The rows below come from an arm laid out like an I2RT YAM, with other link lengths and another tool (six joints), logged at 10 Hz.
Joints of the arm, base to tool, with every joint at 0 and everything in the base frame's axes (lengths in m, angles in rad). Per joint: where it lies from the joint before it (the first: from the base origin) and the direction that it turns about. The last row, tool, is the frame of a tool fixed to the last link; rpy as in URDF.
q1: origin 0 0 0.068 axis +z
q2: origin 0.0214 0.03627 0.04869 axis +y
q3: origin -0.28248 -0.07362 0 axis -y
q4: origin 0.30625 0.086 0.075 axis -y
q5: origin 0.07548 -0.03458 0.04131 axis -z
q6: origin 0.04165 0 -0.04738 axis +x
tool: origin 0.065 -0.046 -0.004 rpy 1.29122 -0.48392 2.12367
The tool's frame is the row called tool.
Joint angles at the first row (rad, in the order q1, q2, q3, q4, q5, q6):
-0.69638, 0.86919, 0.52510, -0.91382, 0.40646, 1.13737
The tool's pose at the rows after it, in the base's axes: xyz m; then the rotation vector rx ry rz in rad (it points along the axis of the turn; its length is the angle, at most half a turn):
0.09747 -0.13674 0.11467 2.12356 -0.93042 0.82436
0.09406 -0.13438 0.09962 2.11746 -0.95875 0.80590
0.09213 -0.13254 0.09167 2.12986 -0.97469 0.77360
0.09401 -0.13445 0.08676 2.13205 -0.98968 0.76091
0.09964 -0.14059 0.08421 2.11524 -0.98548 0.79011
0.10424 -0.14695 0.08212 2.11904 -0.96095 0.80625
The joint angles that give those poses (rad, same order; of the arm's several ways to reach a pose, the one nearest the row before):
-0.70059, 0.86652, 0.48999, -0.83789, 0.40646, 1.15758
-0.70780, 0.87492, 0.44691, -0.80284, 0.40685, 1.17707
-0.71049, 0.89974, 0.43318, -0.79517, 0.40609, 1.18926
-0.71584, 0.93368, 0.43319, -0.77344, 0.40265, 1.19688
-0.72003, 0.95541, 0.43394, -0.72309, 0.40151, 1.18849
-0.72498, 0.98249, 0.43776, -0.68038, 0.39884, 1.16065

